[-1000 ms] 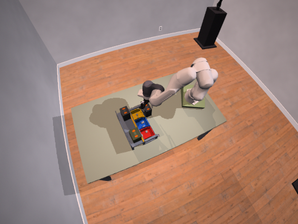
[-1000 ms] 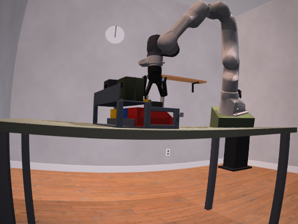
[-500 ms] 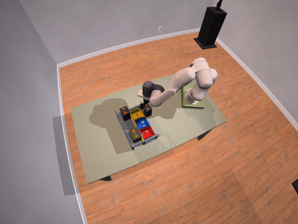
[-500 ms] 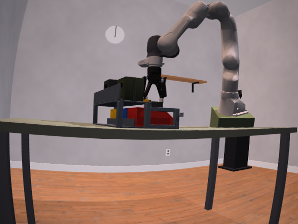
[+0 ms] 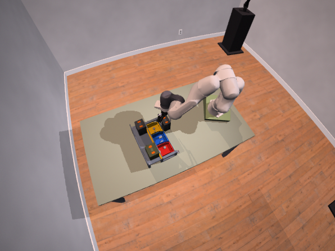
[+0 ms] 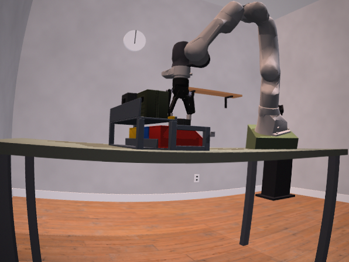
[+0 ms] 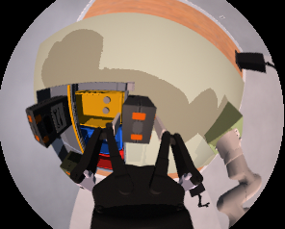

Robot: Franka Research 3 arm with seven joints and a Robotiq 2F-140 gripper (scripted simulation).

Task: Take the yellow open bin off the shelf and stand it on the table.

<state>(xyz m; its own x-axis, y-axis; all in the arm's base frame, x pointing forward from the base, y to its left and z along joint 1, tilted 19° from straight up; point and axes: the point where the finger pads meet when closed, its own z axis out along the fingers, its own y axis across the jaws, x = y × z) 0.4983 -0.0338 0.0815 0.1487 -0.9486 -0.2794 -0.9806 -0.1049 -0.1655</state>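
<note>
My gripper is now 5 cm above the black box. Also, from my hand: yellow bin: 13 cm ahead, 1 cm to the left, 7 cm below; then red bin: 10 cm ahead, 23 cm to the left, 7 cm below; then blue bin: 11 cm ahead, 12 cm to the left, 7 cm below.
</note>
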